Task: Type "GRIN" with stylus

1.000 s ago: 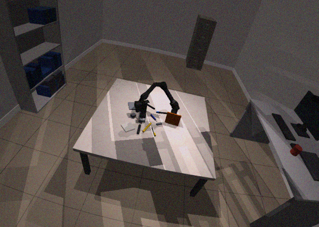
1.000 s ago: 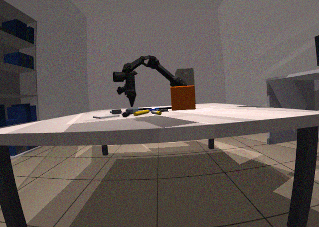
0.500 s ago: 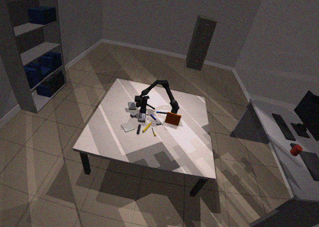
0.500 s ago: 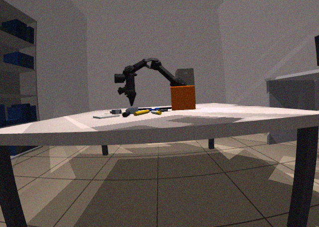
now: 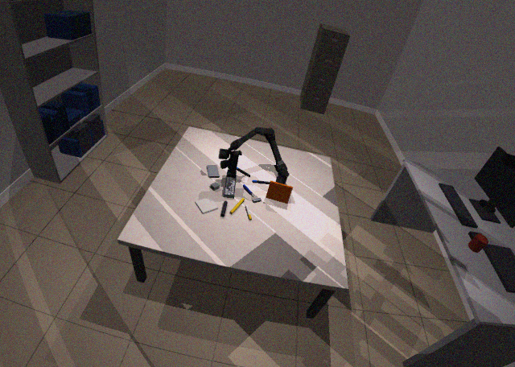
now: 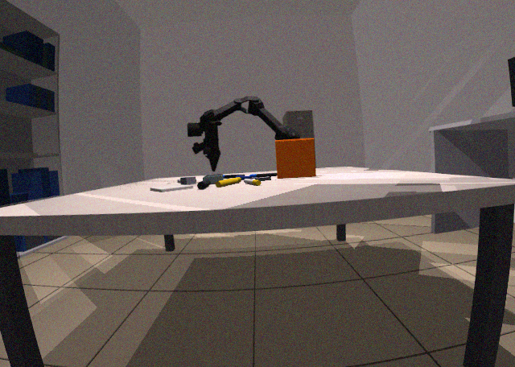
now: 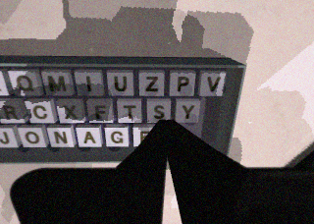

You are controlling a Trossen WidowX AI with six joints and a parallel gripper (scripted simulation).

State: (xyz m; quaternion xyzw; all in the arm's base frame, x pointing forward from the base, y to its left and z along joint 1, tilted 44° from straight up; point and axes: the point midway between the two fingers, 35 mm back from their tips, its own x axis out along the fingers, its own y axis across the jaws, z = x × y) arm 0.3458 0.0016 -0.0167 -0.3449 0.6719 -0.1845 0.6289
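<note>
The blue stylus is 16 cm behind my gripper tip, 5 cm to the left of it and 3 cm below it. Also, from my gripper tip: yellow marker (12 cm behind, 22 cm to the left, 3 cm below); black marker (5 cm behind, 28 cm to the left, 3 cm below); grey stylus tip (19 cm behind, 7 cm to the left, 3 cm below).
</note>
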